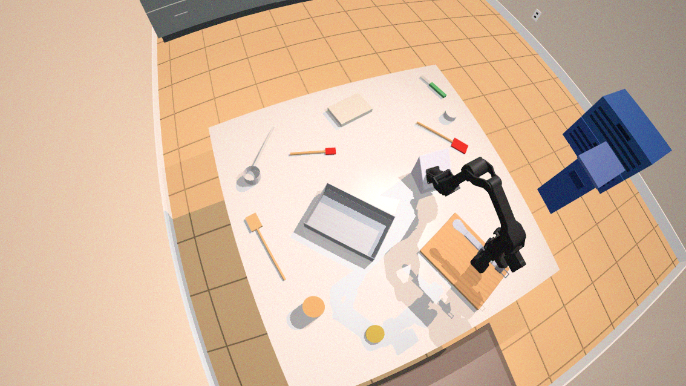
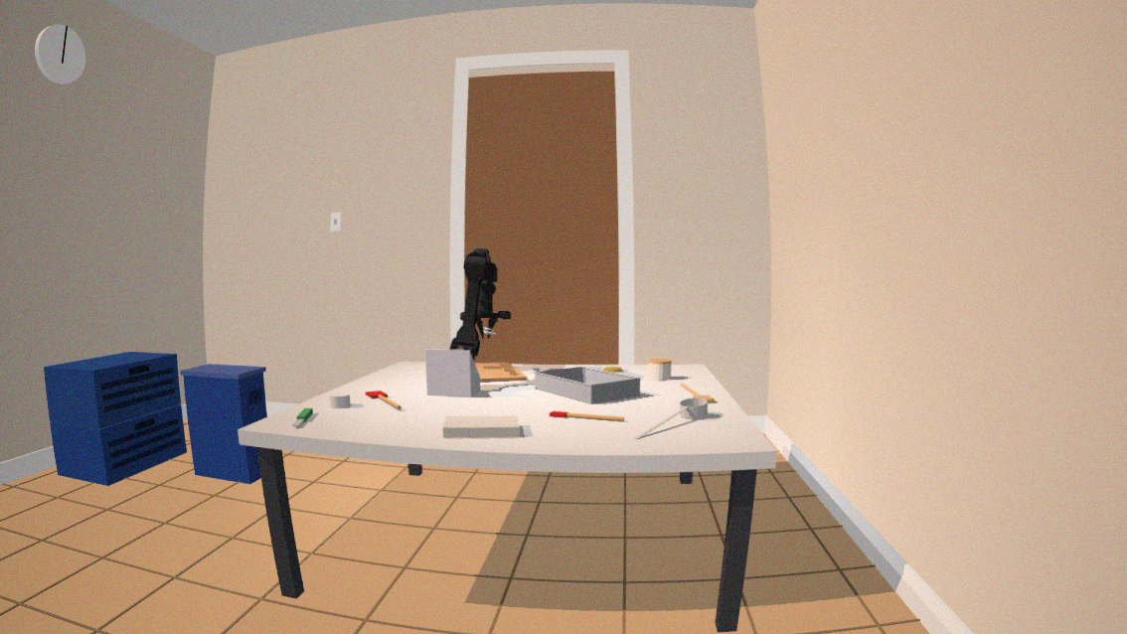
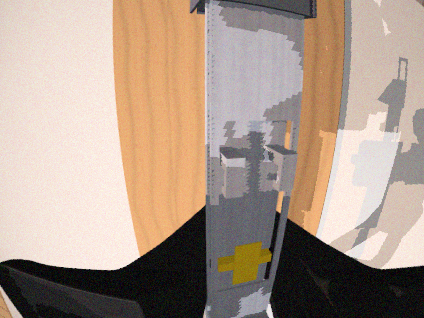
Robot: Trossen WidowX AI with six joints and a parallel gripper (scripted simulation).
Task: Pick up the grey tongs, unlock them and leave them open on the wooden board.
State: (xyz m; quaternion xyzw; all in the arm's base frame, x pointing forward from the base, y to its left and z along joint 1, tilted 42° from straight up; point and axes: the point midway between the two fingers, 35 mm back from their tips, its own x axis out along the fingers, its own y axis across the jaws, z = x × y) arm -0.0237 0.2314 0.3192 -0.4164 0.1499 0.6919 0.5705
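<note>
Right now the wooden board is 13 cm below my gripper tip. Round my gripper tip: yellow lock piece: 4 cm above; then grey roasting tin: 41 cm ahead, 32 cm to the right, 10 cm below; then yellow disc: 47 cm ahead, 13 cm to the left, 12 cm below.
</note>
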